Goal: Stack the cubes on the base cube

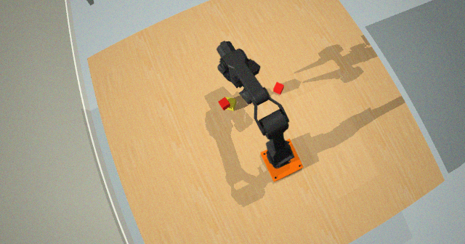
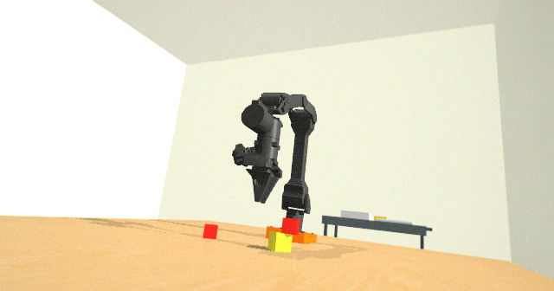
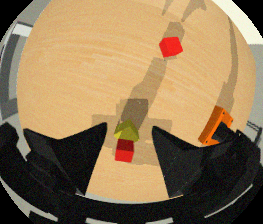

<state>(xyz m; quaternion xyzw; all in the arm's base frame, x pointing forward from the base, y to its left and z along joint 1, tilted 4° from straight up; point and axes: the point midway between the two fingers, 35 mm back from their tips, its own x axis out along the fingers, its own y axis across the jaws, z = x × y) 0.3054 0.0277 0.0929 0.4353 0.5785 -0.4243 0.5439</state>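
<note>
Right now my gripper tip is 10 mm past the yellow cube, 60 mm to the right of it and 80 mm above it.
</note>
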